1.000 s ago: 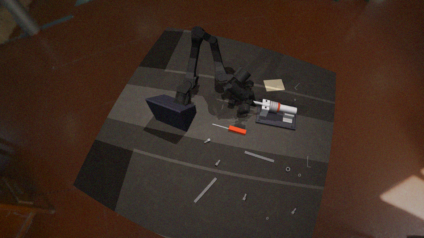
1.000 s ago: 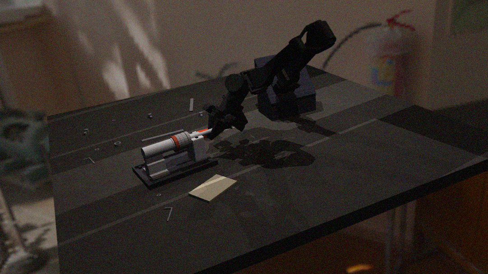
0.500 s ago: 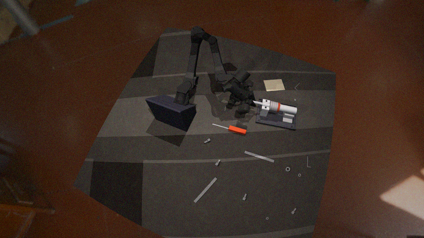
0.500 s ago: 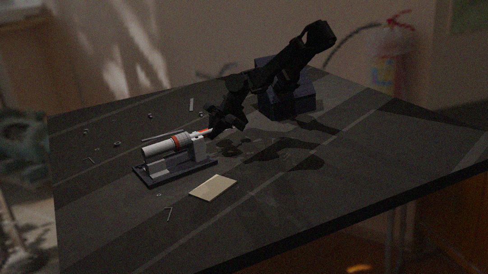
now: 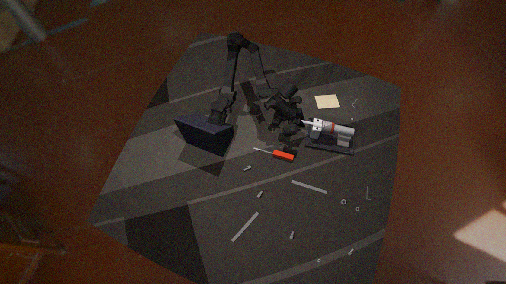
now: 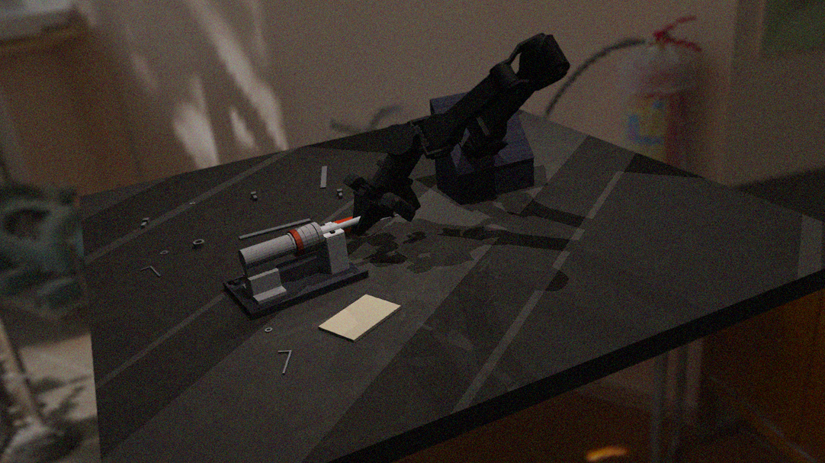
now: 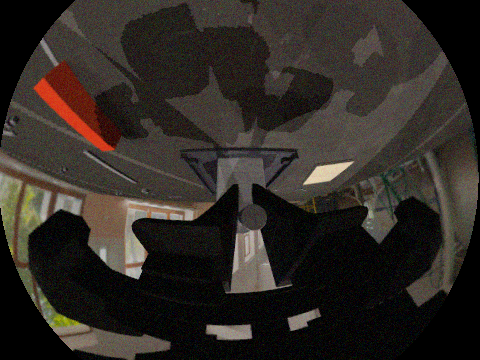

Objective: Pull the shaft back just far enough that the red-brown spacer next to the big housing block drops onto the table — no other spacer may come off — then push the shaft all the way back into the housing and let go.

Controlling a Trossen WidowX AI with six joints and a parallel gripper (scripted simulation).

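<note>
Now: the pale shaft 40 mm ahead of my gripper tip and 20 mm above it. The rest, counted from my gripper tip: beige card (200 mm to the left, 100 mm ahead, 50 mm below); red-brown spacer (120 mm ahead, 20 mm above).
</note>
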